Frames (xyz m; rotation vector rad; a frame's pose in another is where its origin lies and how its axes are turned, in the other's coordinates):
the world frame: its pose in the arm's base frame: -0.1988 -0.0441 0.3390 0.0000 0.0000 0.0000
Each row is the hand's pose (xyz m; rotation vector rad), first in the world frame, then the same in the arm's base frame.
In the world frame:
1: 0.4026 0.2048 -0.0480 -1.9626 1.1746 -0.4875
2: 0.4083 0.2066 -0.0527 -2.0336 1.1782 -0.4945
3: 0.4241 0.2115 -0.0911 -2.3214 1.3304 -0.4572
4: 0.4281 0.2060 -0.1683 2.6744 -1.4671 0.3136
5: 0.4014 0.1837 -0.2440 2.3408 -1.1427 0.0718
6: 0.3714 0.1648 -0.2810 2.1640 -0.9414 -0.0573
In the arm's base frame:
1: 0.2038 0.1607 0.2910 -1.9626 1.1746 -0.4875
2: 0.2095 0.1625 0.2863 -2.0336 1.1782 -0.4945
3: 0.2253 0.1674 0.2479 -2.3214 1.3304 -0.4572
4: 0.2293 0.1619 0.1707 2.6744 -1.4671 0.3136
5: 0.2026 0.1396 0.0950 2.3408 -1.1427 0.0718
6: 0.1726 0.1207 0.0580 2.1640 -0.9414 -0.0573

